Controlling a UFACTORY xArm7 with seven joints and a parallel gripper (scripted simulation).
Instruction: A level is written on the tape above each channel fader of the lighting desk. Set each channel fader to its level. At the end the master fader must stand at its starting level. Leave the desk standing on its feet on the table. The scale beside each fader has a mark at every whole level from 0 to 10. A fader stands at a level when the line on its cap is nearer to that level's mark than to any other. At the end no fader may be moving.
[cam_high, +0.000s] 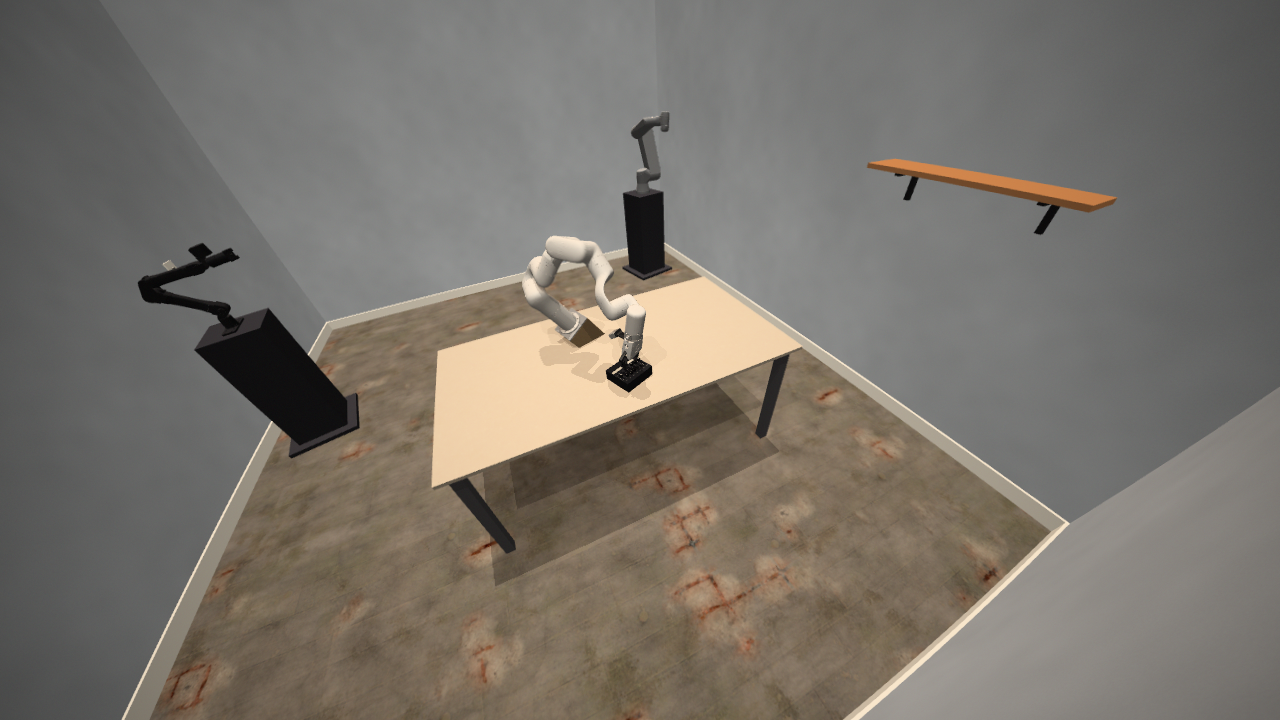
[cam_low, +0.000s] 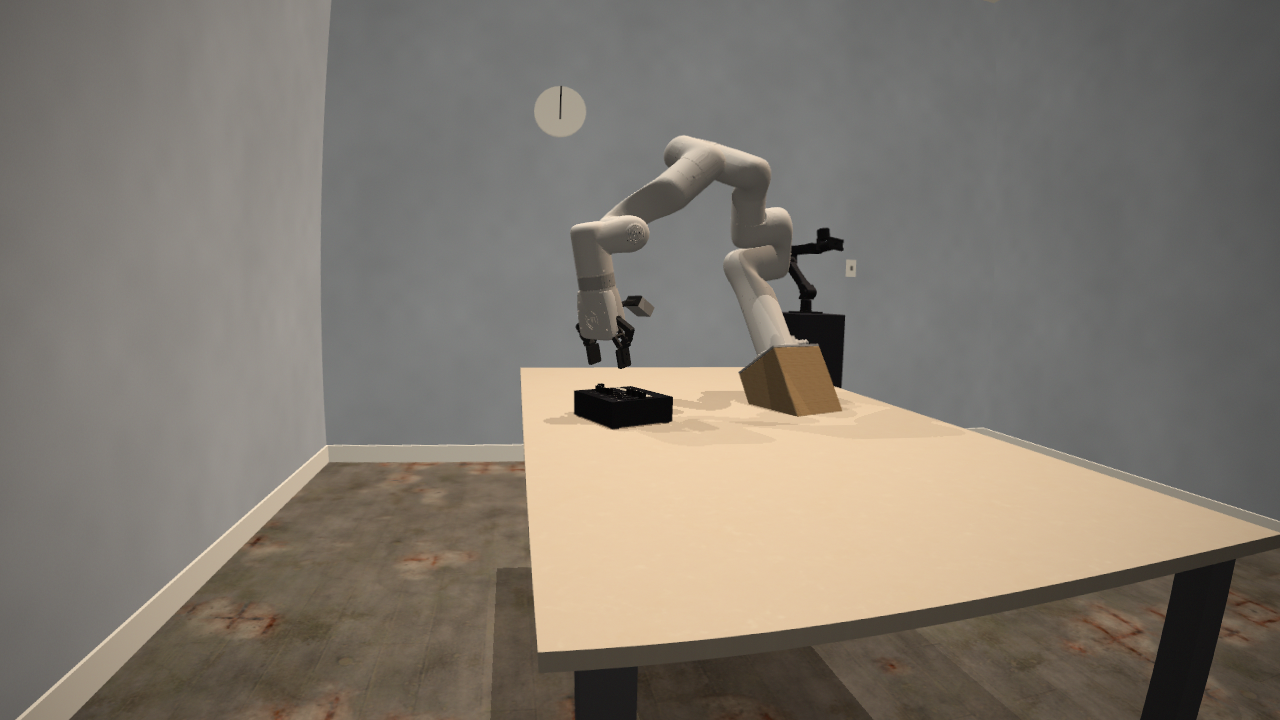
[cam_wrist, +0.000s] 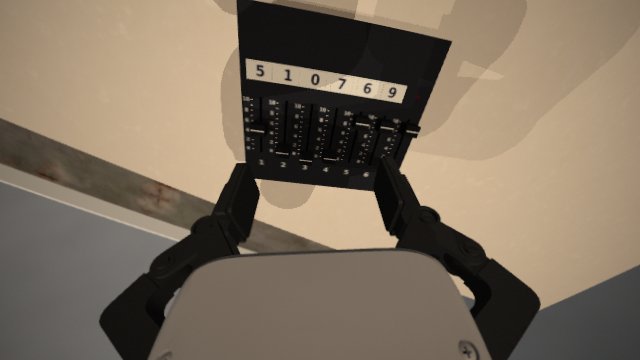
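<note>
My hand is 1 cm short of the channel 3 fader cap, 1 cm to the left of it and 6 cm above it. The rest, counted from my hand: channel 2 fader cap: 1 cm ahead, 3 cm to the right, 6 cm below; channel 4 fader cap: 2 cm to the left, 6 cm below; channel 5 fader cap: 4 cm behind, 3 cm to the left, 6 cm below.
</note>
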